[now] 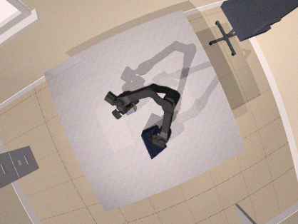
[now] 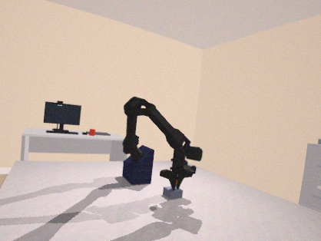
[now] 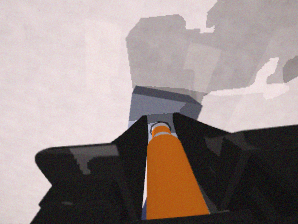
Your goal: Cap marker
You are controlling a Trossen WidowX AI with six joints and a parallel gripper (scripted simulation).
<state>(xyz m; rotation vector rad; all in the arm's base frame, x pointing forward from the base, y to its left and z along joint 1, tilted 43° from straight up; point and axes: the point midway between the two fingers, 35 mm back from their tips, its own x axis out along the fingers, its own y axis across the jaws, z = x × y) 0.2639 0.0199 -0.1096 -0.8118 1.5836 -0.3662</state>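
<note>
The orange cap lies 5 cm above my gripper tip and 1 cm behind it. Round my gripper tip: holder block (2 cm below, 1 cm behind).
</note>
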